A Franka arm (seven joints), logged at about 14 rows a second.
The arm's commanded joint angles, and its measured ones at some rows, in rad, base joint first. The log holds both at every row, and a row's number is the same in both.
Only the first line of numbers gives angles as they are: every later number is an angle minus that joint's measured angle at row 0.
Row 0, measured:
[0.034, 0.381, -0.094, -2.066, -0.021, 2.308, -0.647]
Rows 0 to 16, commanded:
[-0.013, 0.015, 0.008, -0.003, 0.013, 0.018, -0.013]
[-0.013, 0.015, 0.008, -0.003, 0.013, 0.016, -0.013]
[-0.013, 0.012, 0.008, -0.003, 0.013, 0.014, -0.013]
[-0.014, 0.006, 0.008, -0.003, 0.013, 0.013, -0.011]
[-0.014, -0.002, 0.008, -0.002, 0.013, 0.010, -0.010]
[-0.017, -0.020, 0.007, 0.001, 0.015, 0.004, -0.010]
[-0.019, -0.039, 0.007, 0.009, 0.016, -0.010, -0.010]
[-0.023, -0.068, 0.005, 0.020, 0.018, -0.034, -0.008]
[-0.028, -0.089, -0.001, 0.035, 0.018, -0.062, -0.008]
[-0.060, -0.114, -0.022, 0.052, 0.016, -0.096, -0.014]
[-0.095, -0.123, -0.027, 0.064, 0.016, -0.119, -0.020]
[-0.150, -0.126, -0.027, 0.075, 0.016, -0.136, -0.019]
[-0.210, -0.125, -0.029, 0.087, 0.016, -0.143, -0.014]
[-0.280, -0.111, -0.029, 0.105, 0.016, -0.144, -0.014]
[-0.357, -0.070, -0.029, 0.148, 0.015, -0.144, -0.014]
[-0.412, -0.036, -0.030, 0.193, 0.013, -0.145, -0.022]
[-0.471, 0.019, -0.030, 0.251, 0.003, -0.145, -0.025]
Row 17, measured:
[-0.373, -0.088, -0.044, 0.128, 0.001, -0.127, -0.017]
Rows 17 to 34, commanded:
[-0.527, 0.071, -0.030, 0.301, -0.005, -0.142, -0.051]
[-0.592, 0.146, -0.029, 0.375, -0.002, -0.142, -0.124]
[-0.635, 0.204, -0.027, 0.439, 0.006, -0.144, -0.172]
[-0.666, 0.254, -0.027, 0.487, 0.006, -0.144, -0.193]
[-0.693, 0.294, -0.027, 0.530, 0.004, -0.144, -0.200]
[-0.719, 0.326, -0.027, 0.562, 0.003, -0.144, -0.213]
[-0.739, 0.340, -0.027, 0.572, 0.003, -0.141, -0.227]
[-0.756, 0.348, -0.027, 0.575, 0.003, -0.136, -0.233]
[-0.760, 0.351, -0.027, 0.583, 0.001, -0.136, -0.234]
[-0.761, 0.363, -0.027, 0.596, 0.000, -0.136, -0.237]
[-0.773, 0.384, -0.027, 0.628, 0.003, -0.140, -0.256]
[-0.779, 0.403, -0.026, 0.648, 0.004, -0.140, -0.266]
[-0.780, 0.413, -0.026, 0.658, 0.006, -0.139, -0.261]
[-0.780, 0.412, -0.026, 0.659, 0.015, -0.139, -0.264]
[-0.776, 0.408, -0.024, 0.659, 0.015, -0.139, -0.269]
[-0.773, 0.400, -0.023, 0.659, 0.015, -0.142, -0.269]
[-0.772, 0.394, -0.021, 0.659, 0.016, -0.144, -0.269]
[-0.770, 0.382, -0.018, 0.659, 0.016, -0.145, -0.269]
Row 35, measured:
[-0.761, 0.392, -0.031, 0.635, 0.001, -0.123, -0.243]
